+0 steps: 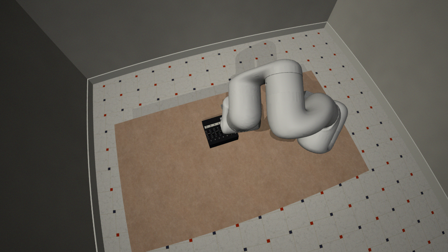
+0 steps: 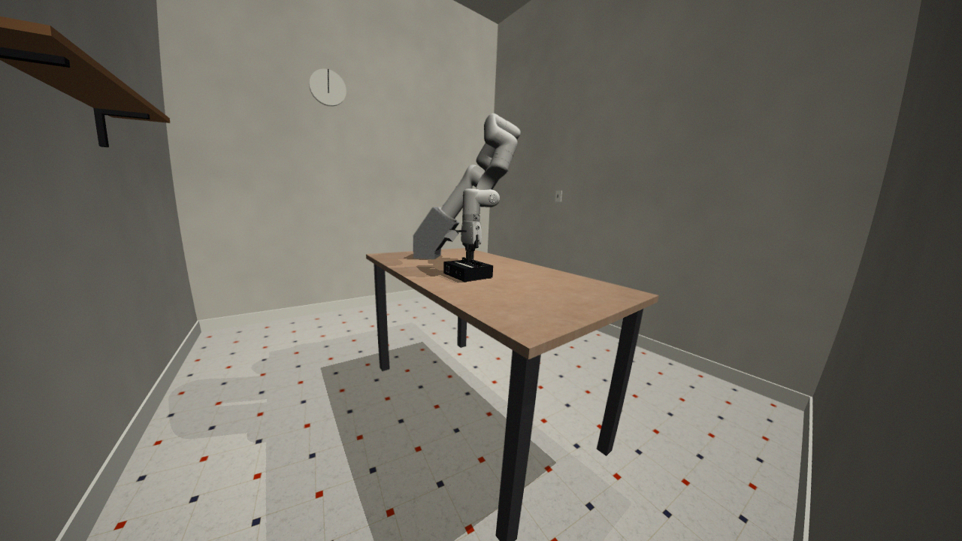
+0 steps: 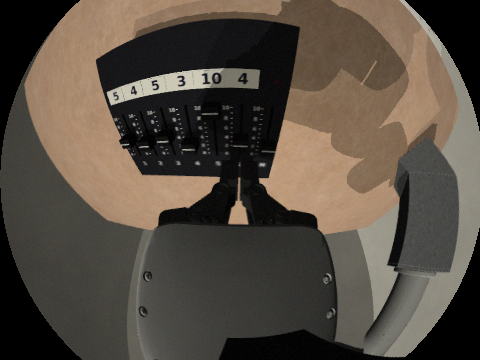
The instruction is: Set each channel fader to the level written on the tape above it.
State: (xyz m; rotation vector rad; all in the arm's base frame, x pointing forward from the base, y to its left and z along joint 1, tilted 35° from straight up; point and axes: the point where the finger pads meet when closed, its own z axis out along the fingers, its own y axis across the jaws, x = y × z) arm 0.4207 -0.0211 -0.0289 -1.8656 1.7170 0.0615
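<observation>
Now: the master fader 2 cm behind my hand, 2 cm to the right of it and 1 cm below it.
</observation>
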